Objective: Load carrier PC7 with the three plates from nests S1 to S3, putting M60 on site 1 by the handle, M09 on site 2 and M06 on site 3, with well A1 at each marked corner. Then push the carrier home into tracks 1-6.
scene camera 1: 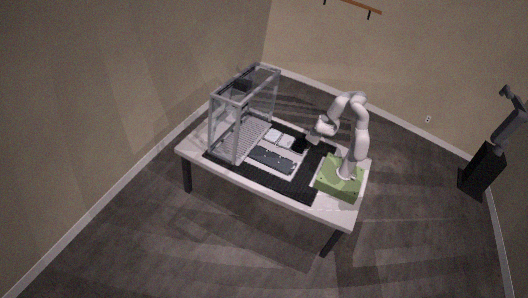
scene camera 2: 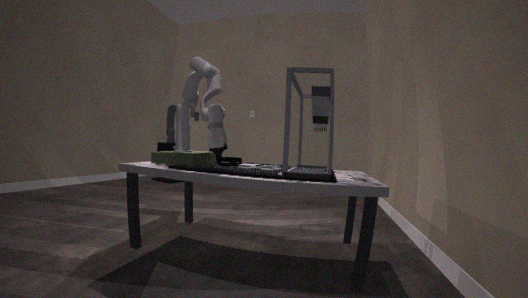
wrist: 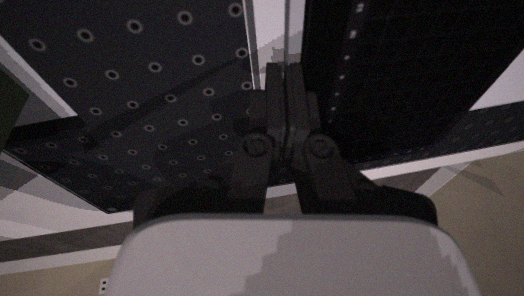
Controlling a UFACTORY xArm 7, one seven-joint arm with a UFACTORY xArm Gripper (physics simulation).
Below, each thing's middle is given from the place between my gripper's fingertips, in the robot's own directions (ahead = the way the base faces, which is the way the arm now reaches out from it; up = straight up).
My hand is 60 mm short of the black well plate (wrist: pixel 386 85) and 20 mm to the right of it. From my hand the other things lie so: plate carrier (scene camera 1: pixel 273 160) 130 mm ahead, 260 mm to the left, 10 mm below.
